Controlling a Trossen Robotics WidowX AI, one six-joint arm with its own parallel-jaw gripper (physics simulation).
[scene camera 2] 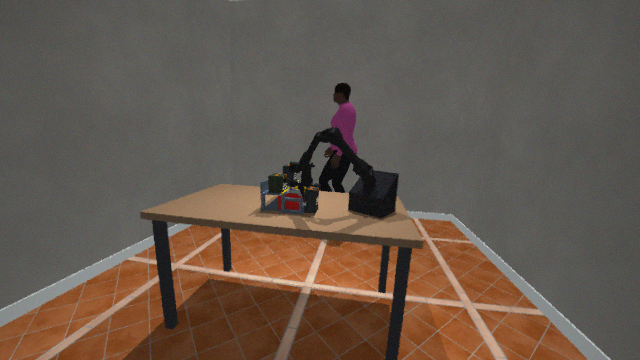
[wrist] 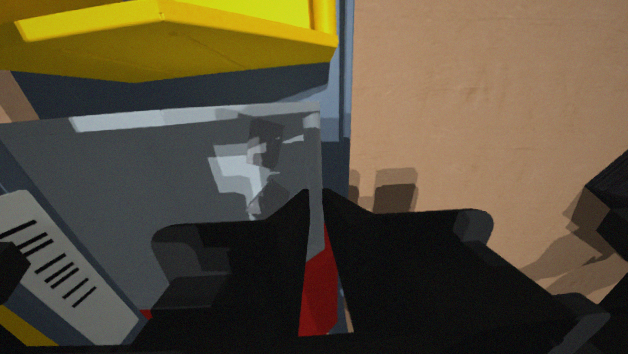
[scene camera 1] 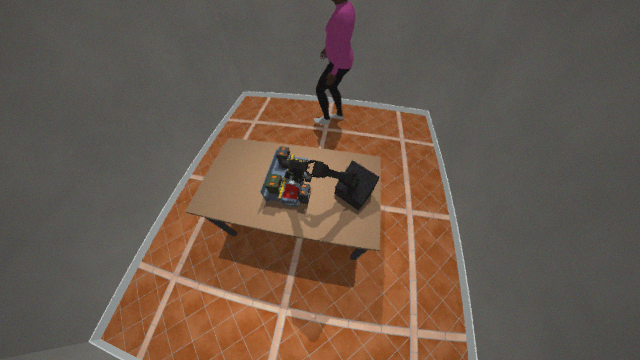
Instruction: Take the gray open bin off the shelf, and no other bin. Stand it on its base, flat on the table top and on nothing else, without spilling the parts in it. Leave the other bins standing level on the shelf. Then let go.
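Places are measured from the arm's base along level axes (x ahead, y left, z up), in centimetres.
Pixels of known places: gripper, fingertip midpoint: (wrist: 315,195) (scene camera 1: 299,182); arm's base, link origin: (scene camera 2: 370,182) (scene camera 1: 353,180).
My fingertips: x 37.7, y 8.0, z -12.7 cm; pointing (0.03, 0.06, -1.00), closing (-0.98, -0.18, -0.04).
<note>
For each thing: its top centre in the pictures, then the offset to it from my fingertips. "*": a spot on its surface instead. Level surfaces: height alone.
- gray open bin, top centre: (wrist: 170,241) dx +6.3, dy +0.7, dz +4.4 cm
- yellow bin, surface spot: (wrist: 200,45) * dx +5.5, dy -6.9, dz +2.2 cm
- red bin, top centre: (scene camera 2: 291,195) (scene camera 1: 287,190) dx +3.1, dy +10.9, dz +4.4 cm
- table top, surface height: dz -3.7 cm
- white barcode label, top centre: (wrist: 47,305) dx +7.5, dy +0.4, dz +7.2 cm
- dark green box, top centre: (scene camera 2: 278,174) (scene camera 1: 272,180) dx +11.0, dy +12.7, dz +16.2 cm
- dark box, top centre: (scene camera 2: 311,188) (scene camera 1: 303,189) dx -8.1, dy +8.3, dz +9.5 cm
The gray open bin (wrist: 150,165) stands in the shelf (wrist: 345,115) (scene camera 2: 263,200), between a yellow bin (wrist: 200,45) and a red bin (wrist: 318,300) (scene camera 1: 290,192) (scene camera 2: 292,204). It looks level. My gripper (wrist: 315,195) (scene camera 2: 304,188) points down and is shut on the gray bin's right side wall, with one finger inside the bin and one outside. Dark and bright patches show on the gray bin's inner surface; I cannot tell parts from shadows there. In the scene views the arm largely hides this bin. The table top (wrist: 475,100) (scene camera 1: 215,190) (scene camera 2: 200,205) lies beside the shelf.
A white barcode label (wrist: 65,270) is left of the fingers. A dark green box (scene camera 1: 273,183) (scene camera 2: 276,183) stands on the shelf's upper level, with a dark box (scene camera 1: 304,193) (scene camera 2: 311,199) at its near right end. A black block (scene camera 1: 362,182) (scene camera 2: 382,197) stands at the arm's base.
</note>
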